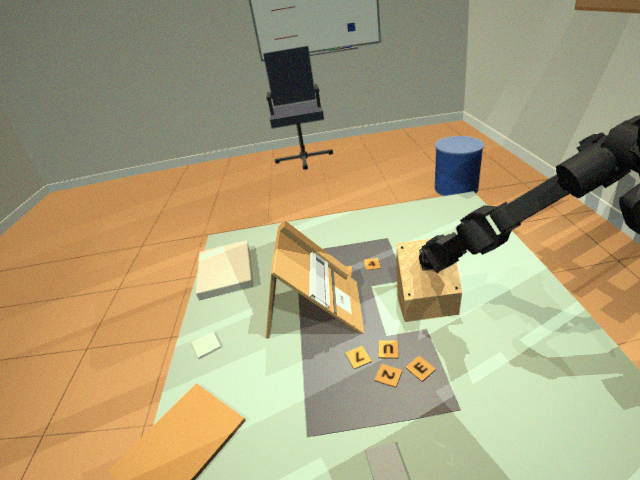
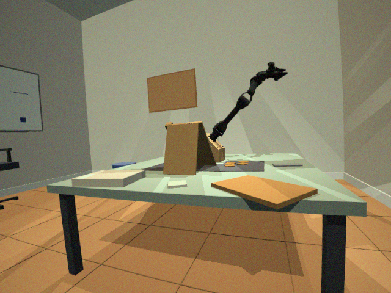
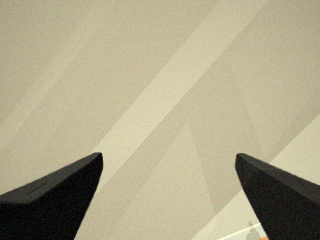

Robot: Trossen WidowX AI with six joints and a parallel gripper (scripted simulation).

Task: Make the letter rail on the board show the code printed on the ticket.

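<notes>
Now: gripper tip 58 cm above the white ticket, 54 cm to the left of it and 48 cm short of it. Also, from my gripper tip: orange panel 93 cm ahead, 65 cm below, 13 cm to the right; then grey mat 65 cm below, 55 cm to the right, 40 cm ahead; then grey slab 65 cm below, 41 cm ahead, 3 cm to the right.
</notes>
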